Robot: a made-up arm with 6 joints.
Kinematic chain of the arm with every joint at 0, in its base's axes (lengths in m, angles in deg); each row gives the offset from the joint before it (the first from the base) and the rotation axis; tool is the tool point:
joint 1: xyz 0 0 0.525 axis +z
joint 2: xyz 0 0 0 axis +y
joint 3: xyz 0 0 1.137 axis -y
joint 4: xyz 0 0 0 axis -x
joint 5: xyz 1.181 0 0 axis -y
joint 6: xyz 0 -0.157 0 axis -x
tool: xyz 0 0 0
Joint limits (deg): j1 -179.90..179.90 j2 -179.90..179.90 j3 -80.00..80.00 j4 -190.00..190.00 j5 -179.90..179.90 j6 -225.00..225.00
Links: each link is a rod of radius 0.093 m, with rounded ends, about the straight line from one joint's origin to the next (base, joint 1, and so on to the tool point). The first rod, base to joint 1, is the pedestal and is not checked.
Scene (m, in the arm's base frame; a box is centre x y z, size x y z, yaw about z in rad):
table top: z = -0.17
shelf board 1: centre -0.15 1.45 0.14 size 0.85 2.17 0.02 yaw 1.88
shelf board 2: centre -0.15 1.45 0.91 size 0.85 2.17 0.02 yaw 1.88
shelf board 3: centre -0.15 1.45 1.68 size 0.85 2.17 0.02 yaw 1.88
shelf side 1: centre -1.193 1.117 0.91 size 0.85 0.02 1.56 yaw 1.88
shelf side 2: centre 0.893 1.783 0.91 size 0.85 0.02 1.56 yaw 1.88
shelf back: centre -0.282 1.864 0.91 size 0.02 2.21 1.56 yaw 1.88
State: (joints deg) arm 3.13 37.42 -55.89 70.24 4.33 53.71
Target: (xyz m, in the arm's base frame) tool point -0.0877 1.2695 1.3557
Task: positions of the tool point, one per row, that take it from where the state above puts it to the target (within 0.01 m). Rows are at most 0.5 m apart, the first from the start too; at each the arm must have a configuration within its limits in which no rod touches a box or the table.
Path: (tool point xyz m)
1: 0.9798 0.2529 0.4010
2: 1.0469 0.5885 0.6519
3: 0.9434 0.9102 0.9738
4: 0.6922 1.1243 1.3399
5: 0.4418 1.2278 1.3466
6: 0.1780 1.2765 1.3520
7: -0.0878 1.2696 1.3557

